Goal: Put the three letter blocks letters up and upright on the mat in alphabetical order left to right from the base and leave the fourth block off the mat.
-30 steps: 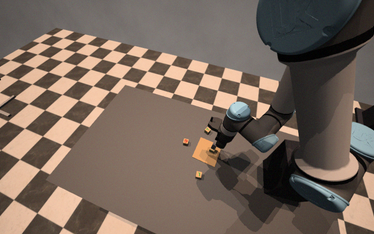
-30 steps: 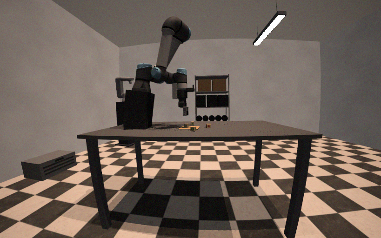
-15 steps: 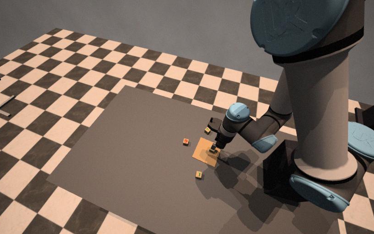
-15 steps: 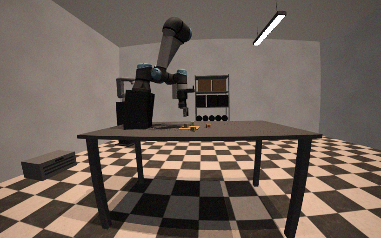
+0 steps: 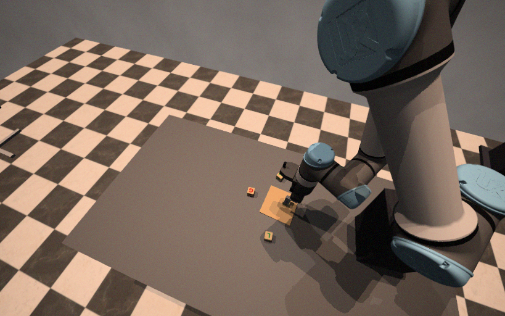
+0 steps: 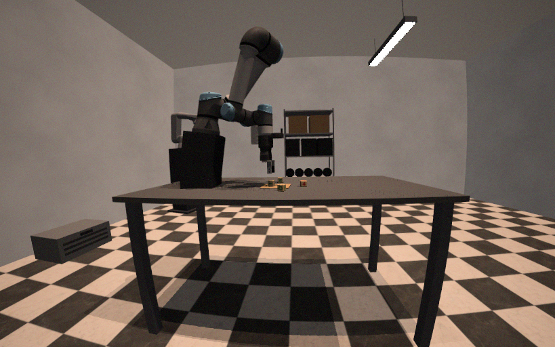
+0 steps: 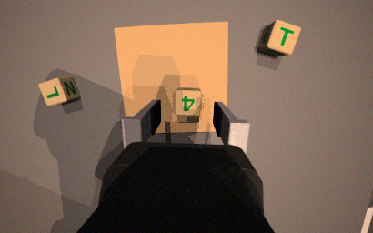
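My hand is 20 mm short of the orange mat, 20 mm to the right of it and 90 mm above it.
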